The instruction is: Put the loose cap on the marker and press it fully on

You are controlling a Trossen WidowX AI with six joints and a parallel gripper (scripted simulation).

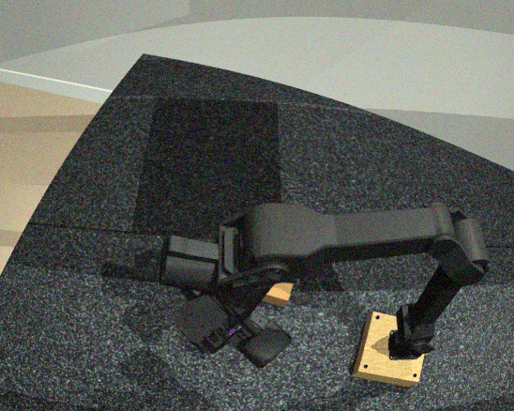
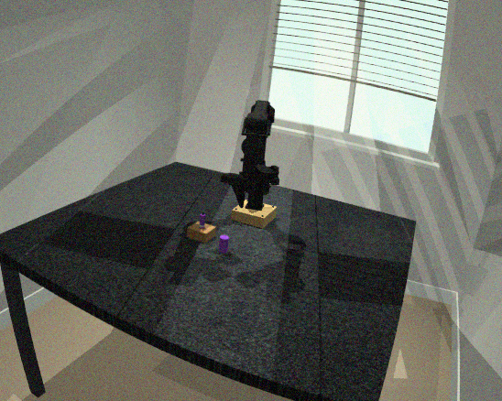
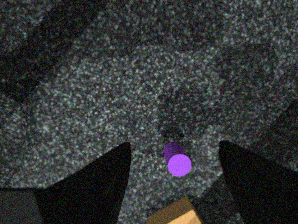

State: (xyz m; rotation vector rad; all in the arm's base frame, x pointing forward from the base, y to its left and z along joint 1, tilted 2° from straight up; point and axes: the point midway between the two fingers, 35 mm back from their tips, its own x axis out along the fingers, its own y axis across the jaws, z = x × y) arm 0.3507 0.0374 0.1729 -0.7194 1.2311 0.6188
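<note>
The purple cap is 150 mm below my gripper tip, 70 mm to the right of it and 20 mm behind it.
</note>
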